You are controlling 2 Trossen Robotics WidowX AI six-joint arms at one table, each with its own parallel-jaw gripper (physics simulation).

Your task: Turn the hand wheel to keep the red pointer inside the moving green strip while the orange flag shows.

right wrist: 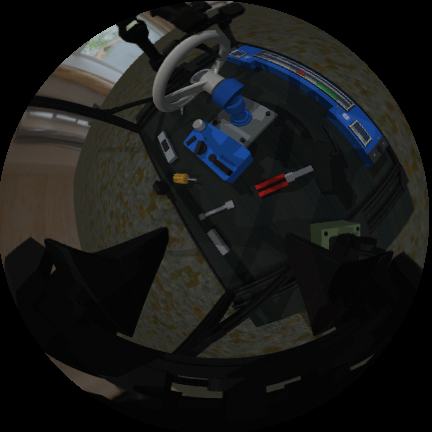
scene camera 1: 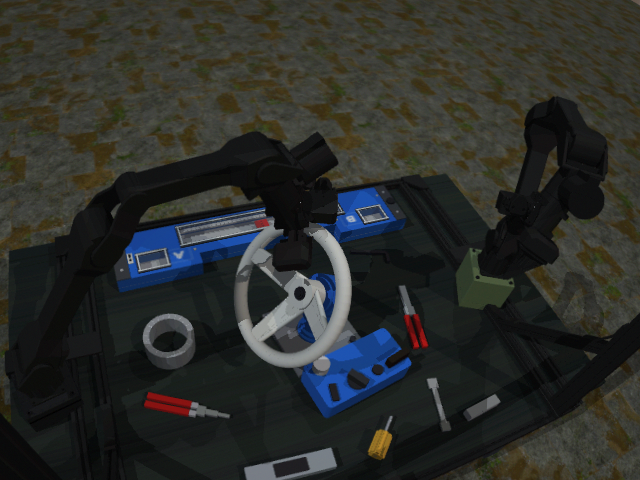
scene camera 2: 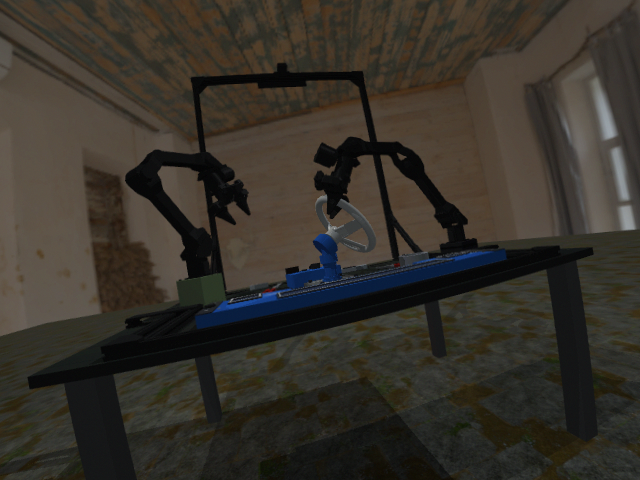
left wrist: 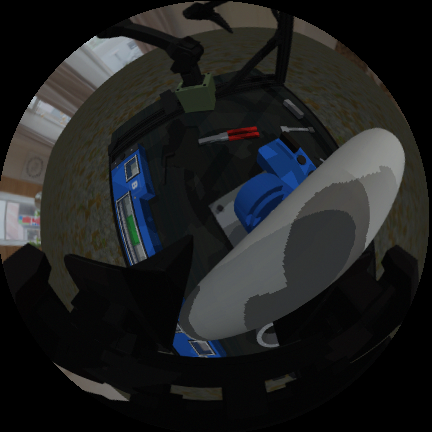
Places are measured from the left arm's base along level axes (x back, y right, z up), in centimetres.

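Pixels of known places: left gripper, between the fingertips: (right wrist: 228, 52) (scene camera 1: 309, 243) (scene camera 2: 329, 216) (left wrist: 221, 240); right gripper, between the fingertips: (right wrist: 228, 236) (scene camera 1: 501, 268) (scene camera 2: 243, 219); left arm's base, origin of its link: (scene camera 1: 44, 384) (scene camera 2: 457, 241); right arm's base, origin of its link: (right wrist: 341, 250) (scene camera 1: 492, 266) (scene camera 2: 199, 277) (left wrist: 193, 80).
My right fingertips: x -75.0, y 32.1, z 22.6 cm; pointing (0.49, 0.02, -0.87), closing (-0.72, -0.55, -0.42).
Observation:
For each thing: its top centre in the pictures, then the offset to it from my right fingertips. "spot": a spot on its surface instead.
- blue column, centre of its top: (left wrist: 270, 194) (scene camera 1: 329, 280) (right wrist: 222, 81) (scene camera 2: 321, 233) dx +22.1, dy -19.4, dz -10.9 cm
- red pointer, a spot on its surface: (scene camera 1: 262, 223) (right wrist: 297, 70) spot: dx +17.7, dy -48.8, dz -24.3 cm
- grey ring, centre of its top: (scene camera 1: 168, 335) (left wrist: 276, 334) (scene camera 2: 413, 254) (right wrist: 200, 75) dx +50.3, dy -31.2, dz -23.5 cm
- red-handled pliers, centre of its top: (scene camera 1: 187, 407) dx +53.6, dy -17.5, dz -27.3 cm
- yellow screwdriver, centre of its top: (scene camera 1: 385, 432) (right wrist: 181, 177) dx +25.9, dy +6.9, dz -25.1 cm
The white hand wheel (scene camera 1: 344, 289) (scene camera 2: 366, 227) (left wrist: 300, 240) (right wrist: 161, 82) stands tilted on a blue column (scene camera 2: 328, 255) (right wrist: 235, 100). My left gripper (scene camera 1: 298, 235) (scene camera 2: 333, 209) is shut on the wheel's upper rim; in the left wrist view the rim hides much of one finger. The red pointer (scene camera 1: 262, 223) (right wrist: 300, 73) is on the blue console's scale. The green strip (left wrist: 132, 230) (right wrist: 327, 92) lies apart from the pointer, nearer end B. It is hidden in scene camera 1. No orange flag can be made out. My right gripper (scene camera 2: 241, 218) (right wrist: 228, 236) is open and empty, away from the wheel.
The blue console (scene camera 1: 217, 249) (scene camera 2: 361, 285) runs along the far edge. A blue control box (scene camera 1: 356, 361) stands beside the wheel base. A grey ring (scene camera 1: 149, 343), red-handled pliers (scene camera 1: 168, 404), a yellow screwdriver (scene camera 1: 380, 444) and a green box (scene camera 1: 478, 294) stand or lie around.

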